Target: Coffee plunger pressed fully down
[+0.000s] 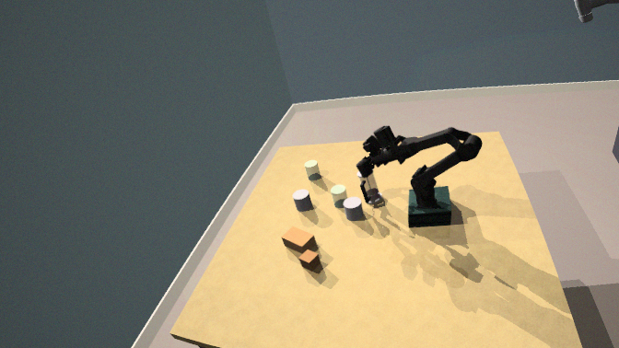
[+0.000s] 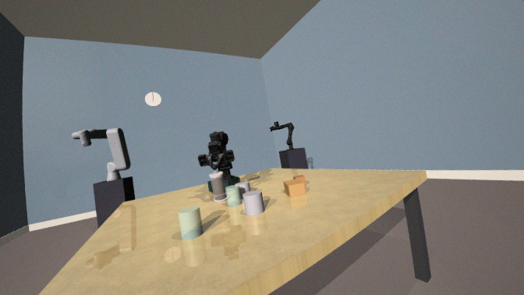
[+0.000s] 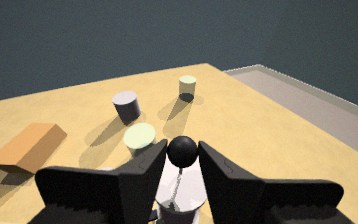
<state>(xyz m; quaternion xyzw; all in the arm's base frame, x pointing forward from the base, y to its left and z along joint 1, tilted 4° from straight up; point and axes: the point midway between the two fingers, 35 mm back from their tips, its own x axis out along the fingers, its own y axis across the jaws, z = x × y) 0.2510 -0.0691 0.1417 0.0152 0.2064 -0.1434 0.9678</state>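
Now: gripper tip 90 mm above the coffee press, 20 mm to the right of it and 20 mm past it.
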